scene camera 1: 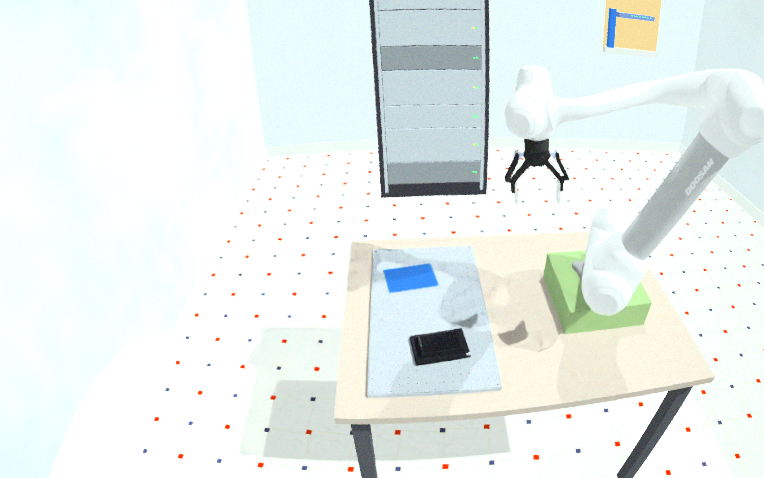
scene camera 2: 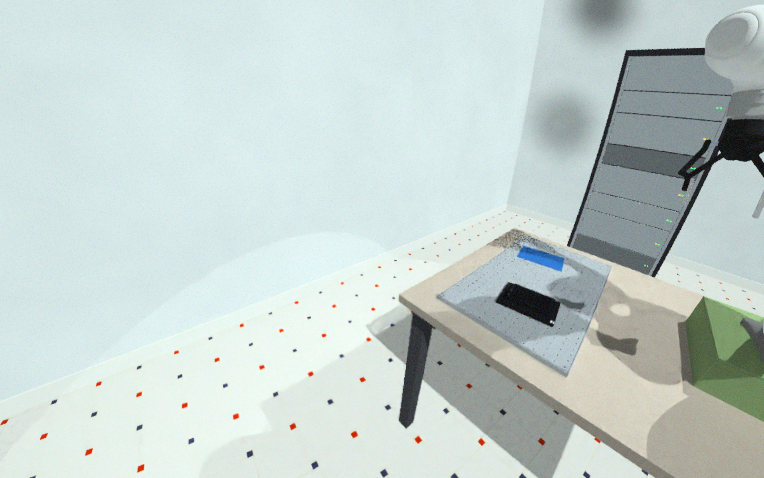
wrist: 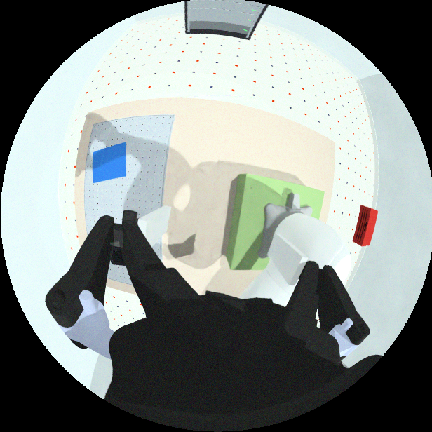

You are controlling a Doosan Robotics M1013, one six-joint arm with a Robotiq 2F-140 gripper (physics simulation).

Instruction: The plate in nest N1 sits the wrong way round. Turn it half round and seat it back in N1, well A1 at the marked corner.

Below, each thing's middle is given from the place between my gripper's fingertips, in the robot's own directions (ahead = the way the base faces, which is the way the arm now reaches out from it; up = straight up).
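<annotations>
The black plate (scene camera 1: 448, 342) is far below my hand, far ahead of it and a fair way to the left of it. I also see the blue rectangle (scene camera 1: 419, 276), which is far below my hand, far ahead of it and a fair way to the right of it.
</annotations>
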